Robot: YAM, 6 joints.
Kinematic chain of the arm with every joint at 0, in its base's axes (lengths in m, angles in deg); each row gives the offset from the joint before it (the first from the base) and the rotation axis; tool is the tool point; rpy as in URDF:
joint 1: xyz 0 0 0.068 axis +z
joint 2: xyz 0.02 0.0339 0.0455 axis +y
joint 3: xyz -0.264 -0.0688 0 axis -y
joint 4: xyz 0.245 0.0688 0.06 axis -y
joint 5: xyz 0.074 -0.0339 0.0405 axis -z
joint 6: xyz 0.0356 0 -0.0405 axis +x
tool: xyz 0 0 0 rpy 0 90 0
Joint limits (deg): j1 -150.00..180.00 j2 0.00..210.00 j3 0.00..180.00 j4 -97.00..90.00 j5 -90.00..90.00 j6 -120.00..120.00
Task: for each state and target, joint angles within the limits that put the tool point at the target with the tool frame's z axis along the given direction. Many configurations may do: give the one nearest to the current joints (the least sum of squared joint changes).
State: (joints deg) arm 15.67 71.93 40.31 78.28 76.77 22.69
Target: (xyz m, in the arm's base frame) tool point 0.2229 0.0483 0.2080 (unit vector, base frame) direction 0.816 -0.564 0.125
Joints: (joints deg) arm 19.43 76.62 16.57 72.17 53.47 22.69
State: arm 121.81 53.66 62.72 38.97 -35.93 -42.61
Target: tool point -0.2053 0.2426 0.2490 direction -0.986 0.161 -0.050
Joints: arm 125.70 84.83 42.56 38.23 -44.95 -42.61
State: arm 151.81 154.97 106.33 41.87 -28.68 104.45
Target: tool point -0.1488 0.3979 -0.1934 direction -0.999 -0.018 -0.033
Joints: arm 105.86 191.31 101.79 82.17 -75.05 104.45
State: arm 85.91 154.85 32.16 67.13 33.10 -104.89
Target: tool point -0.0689 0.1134 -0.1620 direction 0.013 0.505 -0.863
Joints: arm 126.01 184.23 29.31 89.84 17.91 -104.89
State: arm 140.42 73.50 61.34 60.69 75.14 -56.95
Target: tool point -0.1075 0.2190 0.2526 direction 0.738 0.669 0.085
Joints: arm 124.43 81.98 27.40 86.85 80.84 -56.95
